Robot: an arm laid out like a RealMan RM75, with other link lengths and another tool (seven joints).
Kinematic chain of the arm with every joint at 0, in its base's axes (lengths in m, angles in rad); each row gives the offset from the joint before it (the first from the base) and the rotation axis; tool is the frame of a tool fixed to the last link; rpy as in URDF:
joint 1: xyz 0 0 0.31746 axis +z
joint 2: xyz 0 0 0 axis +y
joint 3: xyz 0 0 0.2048 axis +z
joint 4: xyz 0 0 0 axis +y
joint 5: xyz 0 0 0.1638 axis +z
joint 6: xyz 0 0 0 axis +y
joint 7: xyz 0 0 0.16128 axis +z
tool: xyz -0.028 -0.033 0.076 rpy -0.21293 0 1.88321
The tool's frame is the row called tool.
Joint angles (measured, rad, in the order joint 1, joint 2, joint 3, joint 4, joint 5, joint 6, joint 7), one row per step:
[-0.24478 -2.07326 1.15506 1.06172 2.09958 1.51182 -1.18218]
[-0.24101 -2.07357 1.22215 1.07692 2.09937 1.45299 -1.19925]
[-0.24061 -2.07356 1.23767 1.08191 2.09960 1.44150 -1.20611]
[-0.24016 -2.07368 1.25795 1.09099 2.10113 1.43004 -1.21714]
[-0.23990 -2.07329 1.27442 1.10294 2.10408 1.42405 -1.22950]
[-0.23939 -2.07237 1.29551 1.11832 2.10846 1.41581 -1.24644]
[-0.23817 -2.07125 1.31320 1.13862 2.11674 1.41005 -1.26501]
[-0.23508 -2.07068 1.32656 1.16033 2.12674 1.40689 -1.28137]
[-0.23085 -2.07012 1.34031 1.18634 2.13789 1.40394 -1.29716]
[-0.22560 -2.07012 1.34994 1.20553 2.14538 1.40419 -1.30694]
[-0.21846 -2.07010 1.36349 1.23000 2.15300 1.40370 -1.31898]
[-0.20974 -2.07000 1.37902 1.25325 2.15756 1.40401 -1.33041]
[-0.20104 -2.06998 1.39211 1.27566 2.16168 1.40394 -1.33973]
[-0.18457 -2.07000 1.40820 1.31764 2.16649 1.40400 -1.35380]
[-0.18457 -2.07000 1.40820 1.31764 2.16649 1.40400 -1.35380]
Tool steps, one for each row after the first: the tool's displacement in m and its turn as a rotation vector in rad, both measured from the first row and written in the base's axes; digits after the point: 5 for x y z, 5 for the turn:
[-0.00062 0.00375 -0.00539 0.00498 0.03589 -0.01877]
[-0.00030 0.00446 -0.00659 0.00498 0.04316 -0.02242]
[0.00059 0.00493 -0.00817 0.00268 0.05239 -0.02776]
[0.00171 0.00529 -0.00897 -0.00024 0.06096 -0.03299]
[0.00288 0.00579 -0.00984 -0.00328 0.07258 -0.03860]
[0.00375 0.00673 -0.00958 -0.00399 0.08686 -0.04459]
[0.00423 0.00751 -0.00869 -0.00306 0.10092 -0.05011]
[0.00507 0.00865 -0.00732 -0.00025 0.11645 -0.05892]
[0.00563 0.00856 -0.00653 0.00010 0.12621 -0.06499]
[0.00681 0.00843 -0.00576 0.00089 0.13701 -0.07339]
[0.00831 0.00732 -0.00567 -0.00072 0.14467 -0.08094]
[0.00977 0.00659 -0.00526 -0.00028 0.15148 -0.08863]
[0.01286 0.00655 -0.00307 0.00789 0.16009 -0.10172]
[0.01286 0.00655 -0.00307 0.00789 0.16009 -0.10172]

